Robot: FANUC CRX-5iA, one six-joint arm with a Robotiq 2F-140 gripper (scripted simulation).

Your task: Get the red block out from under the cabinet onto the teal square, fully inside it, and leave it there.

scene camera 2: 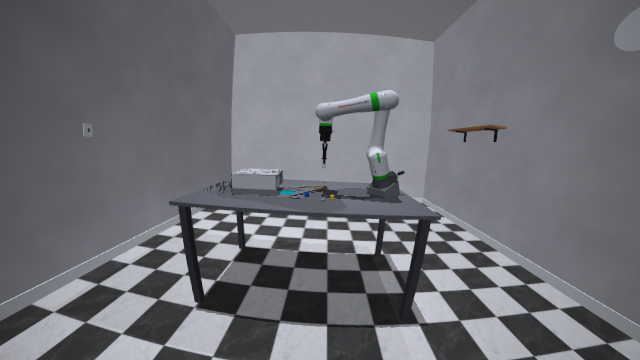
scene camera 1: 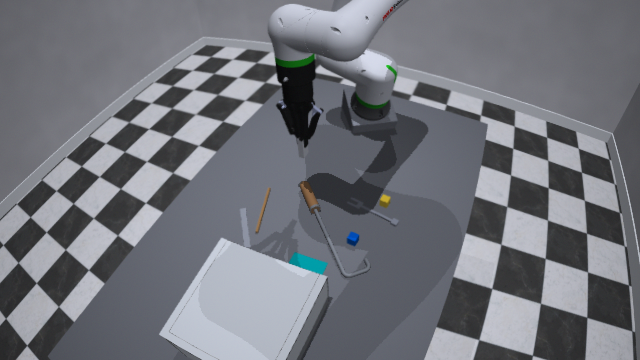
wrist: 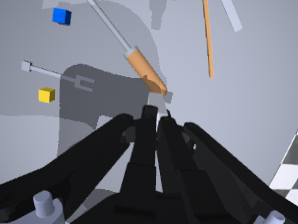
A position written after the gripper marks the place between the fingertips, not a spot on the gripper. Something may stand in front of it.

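Note:
You'd see the gripper (scene camera 1: pixel 303 154) here, and the wrist view has the gripper (wrist: pixel 154 103) as well. There's also a hook tool (scene camera 1: pixel 305 187).

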